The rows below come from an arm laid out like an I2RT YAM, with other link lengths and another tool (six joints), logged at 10 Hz.
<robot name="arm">
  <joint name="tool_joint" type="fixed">
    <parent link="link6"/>
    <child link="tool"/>
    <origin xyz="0.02 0.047 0.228" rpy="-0.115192 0 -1.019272"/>
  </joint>
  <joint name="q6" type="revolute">
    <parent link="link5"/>
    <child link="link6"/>
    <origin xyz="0.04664 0 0.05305" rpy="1.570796 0 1.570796"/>
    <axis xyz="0 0 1"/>
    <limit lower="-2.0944" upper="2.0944"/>
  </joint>
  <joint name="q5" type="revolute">
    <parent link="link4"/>
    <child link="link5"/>
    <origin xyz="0.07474 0.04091 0.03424" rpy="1.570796 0 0"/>
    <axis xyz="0 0 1"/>
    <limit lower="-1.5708" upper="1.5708"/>
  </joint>
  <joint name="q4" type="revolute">
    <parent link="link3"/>
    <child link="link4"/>
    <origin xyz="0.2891 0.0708 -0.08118"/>
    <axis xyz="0 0 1"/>
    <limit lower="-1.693" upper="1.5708"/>
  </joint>
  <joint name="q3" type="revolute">
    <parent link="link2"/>
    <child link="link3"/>
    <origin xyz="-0.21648 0 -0.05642" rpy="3.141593 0 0"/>
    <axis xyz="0 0 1"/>
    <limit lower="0" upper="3.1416"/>
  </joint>
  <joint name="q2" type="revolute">
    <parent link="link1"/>
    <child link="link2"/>
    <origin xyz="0.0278 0.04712 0.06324" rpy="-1.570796 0 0"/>
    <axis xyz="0 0 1"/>
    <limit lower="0" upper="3.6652"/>
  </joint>
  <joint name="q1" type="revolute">
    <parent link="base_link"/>
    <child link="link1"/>
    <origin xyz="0 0 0.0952"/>
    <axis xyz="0 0 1"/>
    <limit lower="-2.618" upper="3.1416"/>
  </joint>
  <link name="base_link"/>
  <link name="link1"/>
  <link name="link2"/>
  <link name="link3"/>
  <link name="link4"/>
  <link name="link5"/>
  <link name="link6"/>
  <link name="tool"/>
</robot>
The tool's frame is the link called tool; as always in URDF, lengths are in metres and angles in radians.
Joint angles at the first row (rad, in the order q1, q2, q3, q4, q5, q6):
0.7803, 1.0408, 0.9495, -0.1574, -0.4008, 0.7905
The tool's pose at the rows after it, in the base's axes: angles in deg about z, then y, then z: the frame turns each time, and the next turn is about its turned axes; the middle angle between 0 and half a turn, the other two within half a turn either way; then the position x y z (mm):
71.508 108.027 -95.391 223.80 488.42 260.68
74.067 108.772 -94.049 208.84 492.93 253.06
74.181 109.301 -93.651 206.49 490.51 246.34
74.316 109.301 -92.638 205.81 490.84 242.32
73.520 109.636 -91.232 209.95 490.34 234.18
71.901 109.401 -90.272 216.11 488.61 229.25
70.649 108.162 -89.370 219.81 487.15 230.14
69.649 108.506 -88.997 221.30 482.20 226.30
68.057 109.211 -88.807 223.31 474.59 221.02
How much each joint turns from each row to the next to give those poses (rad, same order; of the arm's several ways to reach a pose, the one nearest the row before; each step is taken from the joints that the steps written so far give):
0.0328, 0.0068, -0.0046, 0.0392, -0.0356, 0.0428
0.0153, 0.0048, -0.0094, -0.0028, -0.0247, 0.0100
-0.0001, -0.0121, -0.0206, -0.0019, -0.0003, 0.0019
-0.0001, -0.0022, -0.0166, 0.0144, -0.0004, 0.0171
-0.0016, 0.0019, -0.0224, 0.0198, 0.0154, 0.0251
0.0005, -0.0109, -0.0304, 0.0275, 0.0293, 0.0264
0.0005, -0.0240, -0.0383, 0.0401, 0.0216, 0.0306
-0.0011, -0.0234, -0.0212, -0.0071, 0.0172, 0.0079
0.0007, -0.0342, -0.0248, -0.0200, 0.0291, 0.0056

